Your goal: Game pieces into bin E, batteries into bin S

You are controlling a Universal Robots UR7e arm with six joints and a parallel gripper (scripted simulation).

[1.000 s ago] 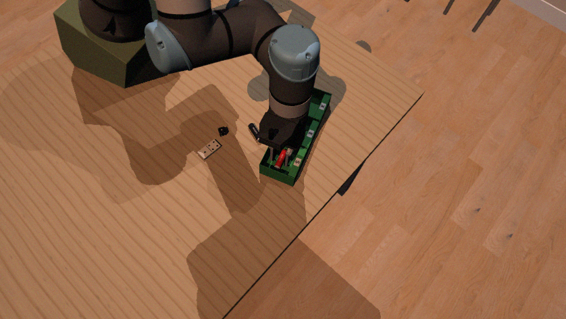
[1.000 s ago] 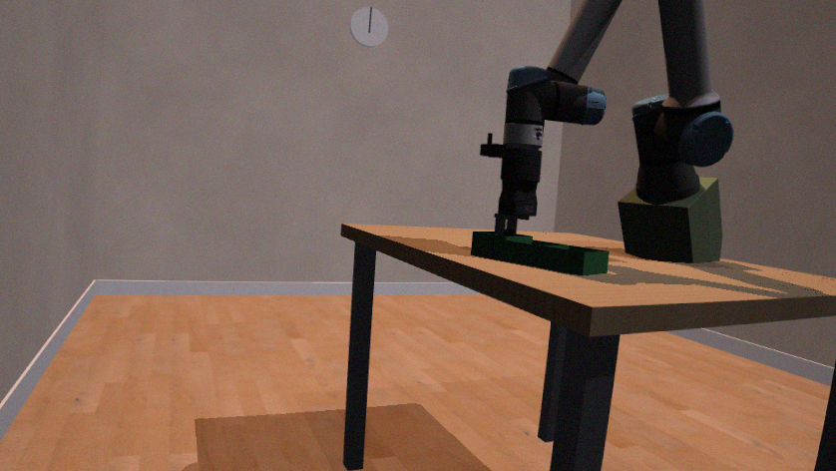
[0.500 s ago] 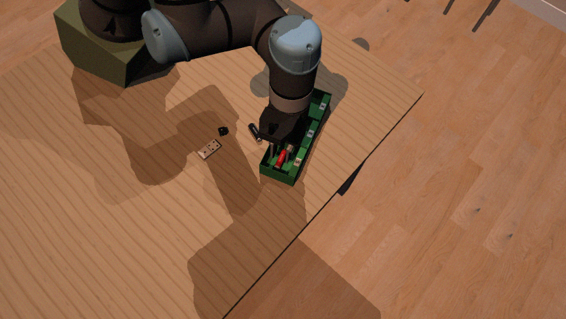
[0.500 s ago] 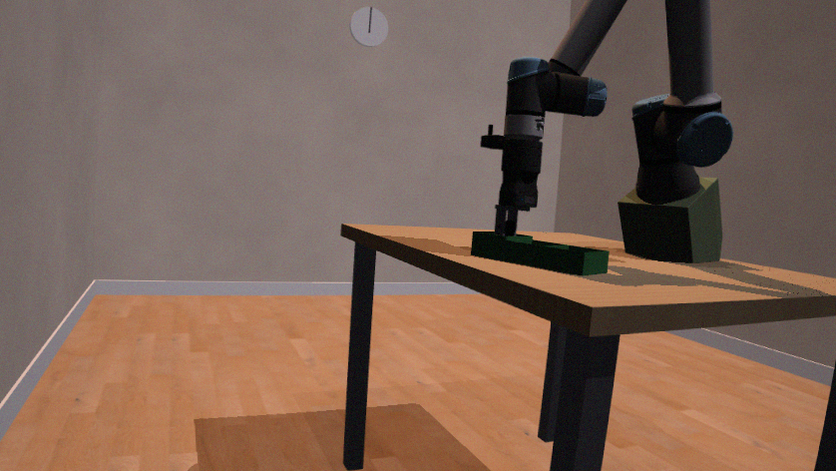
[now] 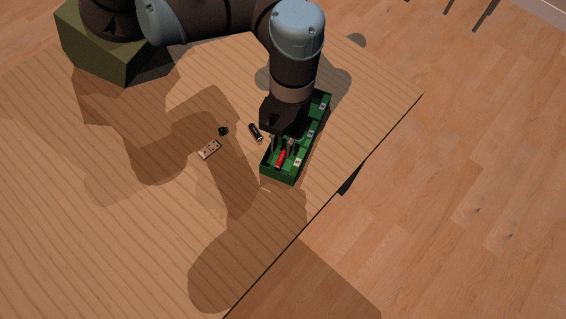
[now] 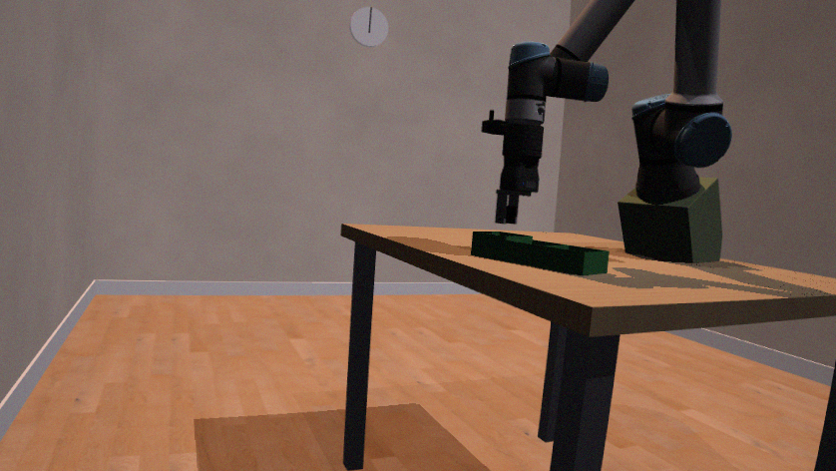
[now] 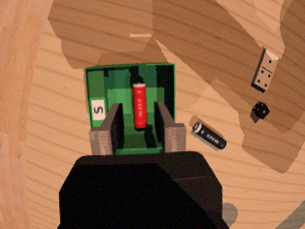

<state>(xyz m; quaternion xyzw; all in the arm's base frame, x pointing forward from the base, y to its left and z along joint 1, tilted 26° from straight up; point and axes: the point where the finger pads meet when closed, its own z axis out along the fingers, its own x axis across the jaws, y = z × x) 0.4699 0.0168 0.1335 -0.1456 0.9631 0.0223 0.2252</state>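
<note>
Right now my hand is 10 cm past the black battery, 2 cm to the right of it and 8 cm above it. From my hand the other things lie so: red battery (7 cm below); brass nut (10 cm behind, 10 cm to the left, 8 cm below); green three-compartment bin (2 cm behind, 8 cm to the left, 6 cm below).
</note>
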